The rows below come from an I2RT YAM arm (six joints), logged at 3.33 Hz.
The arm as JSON. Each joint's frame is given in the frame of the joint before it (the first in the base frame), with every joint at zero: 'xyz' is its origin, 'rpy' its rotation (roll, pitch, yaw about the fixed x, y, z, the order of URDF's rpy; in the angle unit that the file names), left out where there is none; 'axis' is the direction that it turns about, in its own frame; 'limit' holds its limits. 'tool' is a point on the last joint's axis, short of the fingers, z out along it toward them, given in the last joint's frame.
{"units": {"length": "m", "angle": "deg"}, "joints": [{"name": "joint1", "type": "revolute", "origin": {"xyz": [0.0, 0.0, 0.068], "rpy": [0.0, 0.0, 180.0]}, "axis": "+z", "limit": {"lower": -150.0, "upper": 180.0}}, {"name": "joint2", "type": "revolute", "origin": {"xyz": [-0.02, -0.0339, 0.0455], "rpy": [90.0, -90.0, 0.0]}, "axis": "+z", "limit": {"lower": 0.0, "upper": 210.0}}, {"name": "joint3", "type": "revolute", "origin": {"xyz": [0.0, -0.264, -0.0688], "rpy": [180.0, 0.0, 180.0]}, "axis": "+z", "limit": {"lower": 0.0, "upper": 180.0}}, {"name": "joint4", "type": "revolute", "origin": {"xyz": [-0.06, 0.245, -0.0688], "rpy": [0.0, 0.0, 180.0]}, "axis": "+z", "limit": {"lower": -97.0, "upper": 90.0}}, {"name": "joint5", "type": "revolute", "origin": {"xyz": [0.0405, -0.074, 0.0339], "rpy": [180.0, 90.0, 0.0]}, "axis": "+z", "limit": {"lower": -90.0, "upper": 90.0}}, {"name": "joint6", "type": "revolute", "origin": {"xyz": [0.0, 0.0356, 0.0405], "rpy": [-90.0, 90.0, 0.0]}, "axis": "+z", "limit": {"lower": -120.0, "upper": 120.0}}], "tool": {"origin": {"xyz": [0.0, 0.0, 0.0], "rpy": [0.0, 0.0, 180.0]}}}
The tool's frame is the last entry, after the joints.
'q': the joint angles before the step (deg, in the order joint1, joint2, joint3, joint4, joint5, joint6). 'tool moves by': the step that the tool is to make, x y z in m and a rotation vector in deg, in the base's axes. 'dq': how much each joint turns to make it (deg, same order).
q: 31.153, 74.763, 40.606, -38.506, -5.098, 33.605
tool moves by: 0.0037, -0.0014, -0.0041, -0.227, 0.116, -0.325
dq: -0.805, 1.102, -0.174, 1.015, -0.012, -0.501
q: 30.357, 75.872, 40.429, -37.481, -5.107, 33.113
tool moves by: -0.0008, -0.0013, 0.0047, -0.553, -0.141, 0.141
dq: -0.114, -0.712, 0.663, -1.567, 0.450, -0.405
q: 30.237, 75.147, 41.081, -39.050, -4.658, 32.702
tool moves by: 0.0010, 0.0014, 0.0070, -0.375, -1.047, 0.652
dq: 0.295, -0.495, 1.251, -1.077, 0.709, -0.595
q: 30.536, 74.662, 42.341, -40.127, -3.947, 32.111
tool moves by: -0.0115, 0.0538, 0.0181, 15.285, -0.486, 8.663
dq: 10.789, 0.617, 2.700, 8.366, -10.340, 6.646
